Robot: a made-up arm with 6 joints.
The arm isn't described. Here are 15 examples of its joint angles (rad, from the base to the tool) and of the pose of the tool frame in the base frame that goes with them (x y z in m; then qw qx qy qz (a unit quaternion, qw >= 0)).
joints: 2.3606 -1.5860 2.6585 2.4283 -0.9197 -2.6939
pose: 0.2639 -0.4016 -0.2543 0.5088 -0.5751 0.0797 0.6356
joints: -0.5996 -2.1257 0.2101 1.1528 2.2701 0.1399
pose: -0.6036 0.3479 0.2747 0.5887 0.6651 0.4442 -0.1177
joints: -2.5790 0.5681 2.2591 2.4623 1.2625 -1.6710
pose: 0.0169 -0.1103 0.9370 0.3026 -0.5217 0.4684 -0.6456
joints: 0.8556 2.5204 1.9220 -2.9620 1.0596 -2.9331
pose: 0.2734 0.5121 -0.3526 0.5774 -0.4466 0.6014 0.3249
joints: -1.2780 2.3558 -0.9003 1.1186 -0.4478 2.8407
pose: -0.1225 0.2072 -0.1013 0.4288 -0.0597 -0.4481 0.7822
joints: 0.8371 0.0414 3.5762 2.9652 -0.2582 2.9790
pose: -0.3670 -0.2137 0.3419 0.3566 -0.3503 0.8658 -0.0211
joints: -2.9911 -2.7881 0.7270 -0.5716 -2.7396 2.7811
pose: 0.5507 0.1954 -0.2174 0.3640 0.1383 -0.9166 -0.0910
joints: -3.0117 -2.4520 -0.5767 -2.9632 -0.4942 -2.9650
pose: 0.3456 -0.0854 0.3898 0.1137 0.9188 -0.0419 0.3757
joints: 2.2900 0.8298 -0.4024 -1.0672 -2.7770 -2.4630
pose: -0.1463 0.2635 -0.0437 0.3717 -0.6325 0.0453 -0.6780
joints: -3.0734 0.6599 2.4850 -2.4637 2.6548 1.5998
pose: -0.1635 -0.1138 0.9382 0.4355 -0.1164 0.7458 0.4905
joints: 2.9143 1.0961 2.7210 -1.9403 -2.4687 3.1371
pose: -0.3988 0.0435 0.8257 0.2743 -0.6694 0.5962 0.3480
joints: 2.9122 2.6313 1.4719 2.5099 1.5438 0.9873
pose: -0.4345 -0.0075 -0.4857 0.7642 -0.4513 0.3806 -0.2597
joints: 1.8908 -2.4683 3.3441 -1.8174 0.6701 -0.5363
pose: -0.0756 0.1261 -0.3855 0.5622 0.6089 0.5498 0.1047
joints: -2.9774 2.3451 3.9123 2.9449 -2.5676 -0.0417
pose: -0.1938 -0.1628 0.4286 0.8665 -0.0678 0.4719 0.1478
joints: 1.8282 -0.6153 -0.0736 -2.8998 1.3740 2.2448
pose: -0.1788 0.1777 0.6903 0.7261 -0.0504 0.4569 0.5114
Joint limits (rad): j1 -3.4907..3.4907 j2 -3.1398..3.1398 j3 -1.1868..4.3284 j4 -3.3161..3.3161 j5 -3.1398..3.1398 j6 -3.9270..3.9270
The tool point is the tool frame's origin. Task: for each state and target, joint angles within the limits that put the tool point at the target. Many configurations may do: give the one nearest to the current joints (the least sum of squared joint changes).
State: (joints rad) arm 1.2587 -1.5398 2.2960 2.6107 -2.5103 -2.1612
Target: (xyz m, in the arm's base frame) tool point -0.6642 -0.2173 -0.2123
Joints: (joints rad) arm 0.4724 -2.0423 1.5320 2.5441 -2.5103 -2.1612
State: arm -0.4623 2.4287 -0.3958 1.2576 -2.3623 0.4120
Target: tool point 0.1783 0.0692 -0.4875
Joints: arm 0.2635 2.2588 0.2655 1.7263 -2.3623 0.4120
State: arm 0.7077 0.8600 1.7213 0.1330 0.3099 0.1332
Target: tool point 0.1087 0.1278 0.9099
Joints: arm 1.4752 0.7575 2.3391 0.7524 0.3099 0.1332
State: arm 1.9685 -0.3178 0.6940 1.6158 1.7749 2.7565
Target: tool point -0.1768 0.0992 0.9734
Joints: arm 2.4273 -0.0218 0.8409 1.8868 1.7749 2.7565
